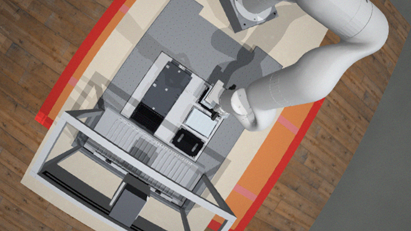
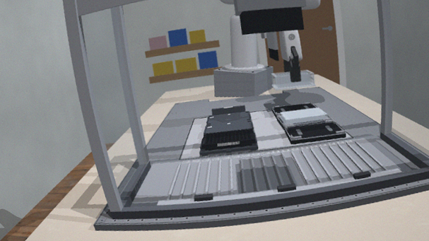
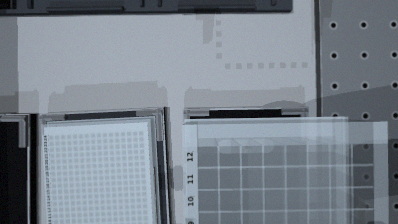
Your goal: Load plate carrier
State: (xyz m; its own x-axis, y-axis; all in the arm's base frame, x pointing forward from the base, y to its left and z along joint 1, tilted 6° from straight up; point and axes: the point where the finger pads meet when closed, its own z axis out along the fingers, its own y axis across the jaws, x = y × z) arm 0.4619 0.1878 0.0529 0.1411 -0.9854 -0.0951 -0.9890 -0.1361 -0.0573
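Right now the plate carrier PC7 is 20 cm to the right of my hand, 15 cm ahead of it and 10 cm below it. Round my hand: deep-well block C51: 1 cm below; plate C16: 11 cm ahead, 10 cm below, 2 cm to the left; nest S1: 11 cm below.
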